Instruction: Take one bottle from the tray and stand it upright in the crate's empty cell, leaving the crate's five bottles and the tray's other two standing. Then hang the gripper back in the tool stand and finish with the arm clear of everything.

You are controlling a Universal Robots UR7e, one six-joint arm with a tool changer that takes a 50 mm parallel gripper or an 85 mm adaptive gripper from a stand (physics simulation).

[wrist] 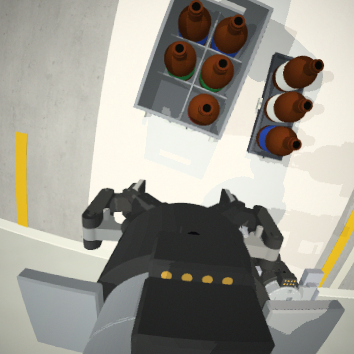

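Frame: origin at the arm's base, x back, y right, z up, level; metres.
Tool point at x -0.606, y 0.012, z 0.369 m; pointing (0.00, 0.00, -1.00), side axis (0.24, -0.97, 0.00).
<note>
Pixels of each thing's middle, then the offset from my tool point to it. "*": a spot on its surface instead.
- grey crate, a spot on its surface: (141, 85) * dx +0.107, dy +0.128, dz -0.372 m
- crate's empty cell, a spot on its surface: (168, 97) * dx +0.115, dy +0.089, dz -0.539 m
- round tool part, a spot on its surface: (282, 291) * dx -0.101, dy -0.199, dz -0.187 m
My gripper (183, 191) is open and empty, its two fingers wide apart at the lower middle of the wrist view. It is well apart from the crate and the tray. The grey crate (141, 85) stands at the top centre with five brown bottles upright: two with blue labels, two with green, and one (203, 110) in the near right cell. The crate's empty cell (168, 97) is at the near left. The dark tray (254, 142) at the right holds three standing bottles: two white-labelled ones (296, 73) (287, 107) and a blue-labelled one (278, 140) nearest.
Part of the tool stand (312, 278) shows at the lower right, beside a round tool part (282, 291) with gold contacts. Pale plates (61, 305) (302, 322) flank my gripper's body. Yellow floor lines (21, 175) (340, 245) run at both sides.
</note>
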